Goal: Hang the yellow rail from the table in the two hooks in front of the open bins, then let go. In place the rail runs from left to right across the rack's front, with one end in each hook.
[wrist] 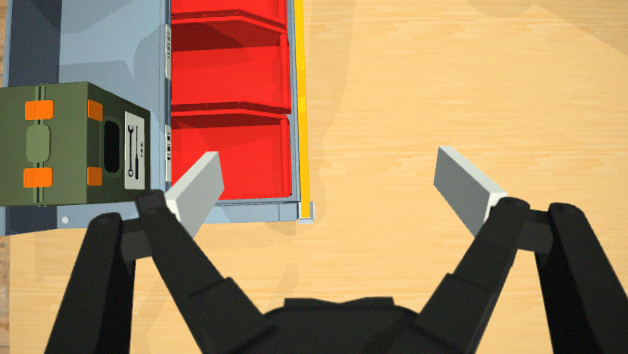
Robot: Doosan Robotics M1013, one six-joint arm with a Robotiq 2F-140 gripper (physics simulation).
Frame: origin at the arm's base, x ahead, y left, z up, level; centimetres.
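Seen in the pictures: gripper, fingertip midpoint: (327, 168).
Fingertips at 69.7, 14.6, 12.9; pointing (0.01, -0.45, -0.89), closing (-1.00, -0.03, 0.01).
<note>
Offsets run from my fingertips to a thing's middle, as dx, dy, dz. "spot": to the spot under its first point. Level surfaces: height alone.
The yellow rail @(+2.9, -14.2, -16.7) (303, 110) runs along the front edge of the rack, beside the open red bins. Its near end lies in a pale grey hook @(spot: +1.8, +4.8, -16.2) (308, 219) at the rack's front corner; its other end and the other hook are beyond the upper edge of the wrist view. My gripper (327, 168) is wide open and empty. It hangs above the rack's front side, and the rail passes below the space between its fingers, closer to the left finger and touched by neither.
Red open bins @(+13.3, -13.8, -18.3) (230, 75) stand in the blue-grey rack @(spot: +8.2, +3.9, -14.2) (250, 212) at upper left. A green toolbox @(+22.8, -2.1, -7.6) (65, 145) with orange latches stands on the rack at the left, close to the left finger in the view. The wooden table @(dz -22.6) (400, 90) extends to the right.
</note>
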